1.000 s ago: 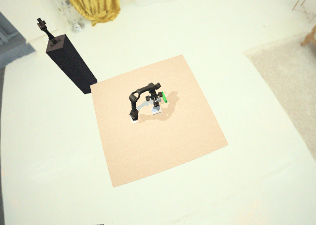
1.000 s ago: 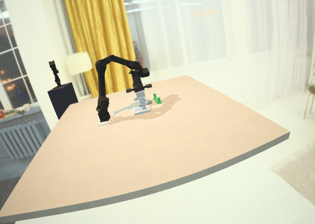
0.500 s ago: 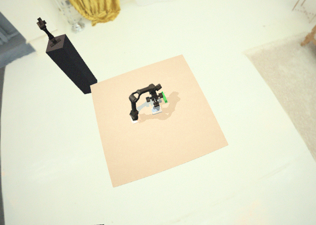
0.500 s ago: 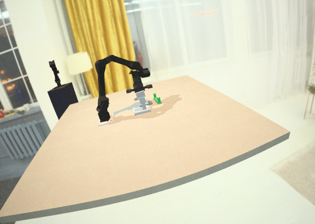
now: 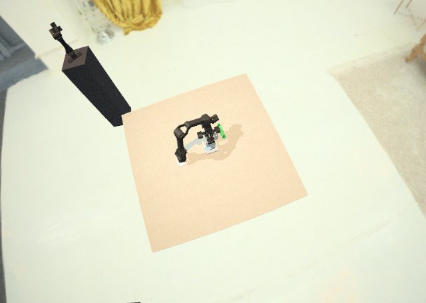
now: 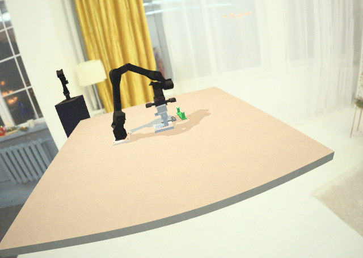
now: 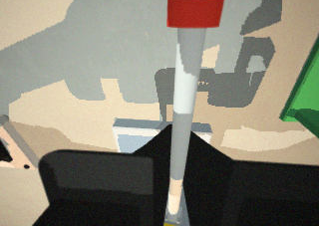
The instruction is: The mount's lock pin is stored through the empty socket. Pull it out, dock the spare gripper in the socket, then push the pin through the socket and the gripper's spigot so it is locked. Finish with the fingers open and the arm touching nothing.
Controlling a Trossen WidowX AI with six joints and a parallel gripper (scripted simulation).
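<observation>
The grey mount lies 70 mm to the right of my gripper tip and 10 mm above it. Also, from my gripper tip: spare gripper 10 mm ahead, 70 mm to the right, 80 mm above; green cradle 110 mm ahead, 70 mm to the left, 20 mm below.
</observation>
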